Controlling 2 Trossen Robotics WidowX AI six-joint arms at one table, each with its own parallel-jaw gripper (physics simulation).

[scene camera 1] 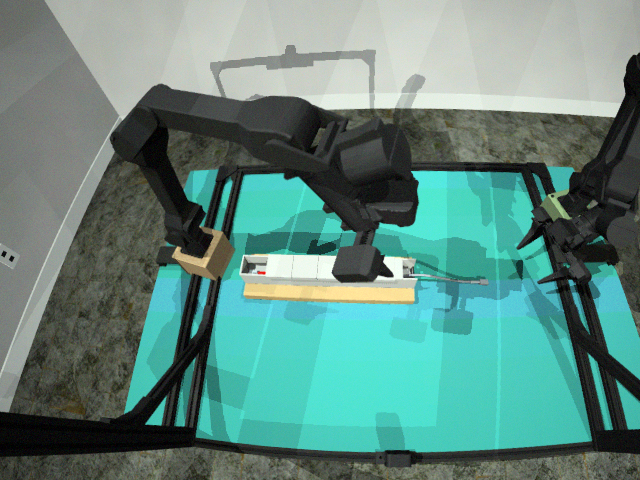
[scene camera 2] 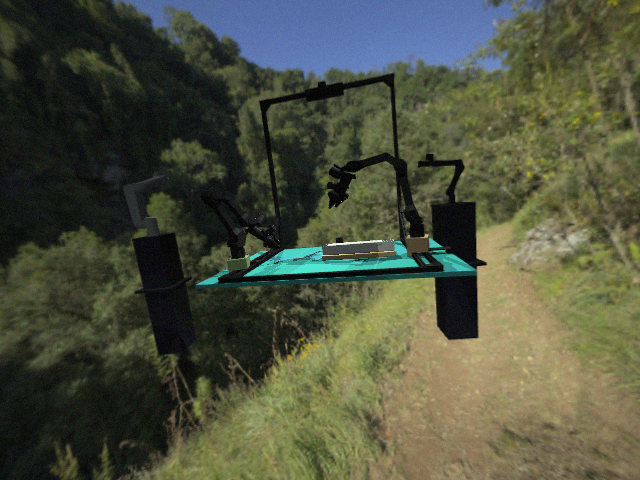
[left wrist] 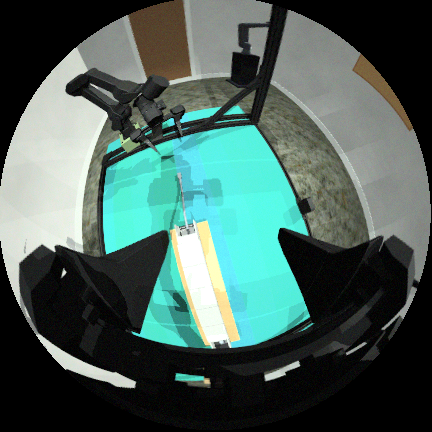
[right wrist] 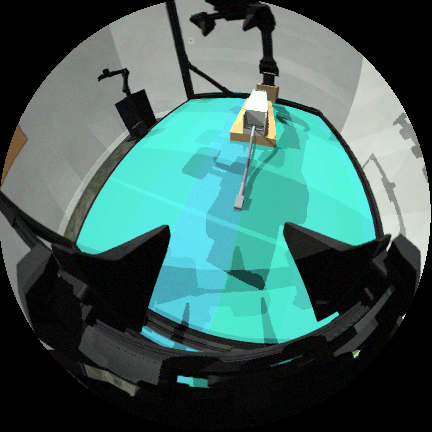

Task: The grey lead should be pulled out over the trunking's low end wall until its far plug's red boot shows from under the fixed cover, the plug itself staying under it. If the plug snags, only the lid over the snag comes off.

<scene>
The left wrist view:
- my left gripper
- my right gripper
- trunking
</scene>
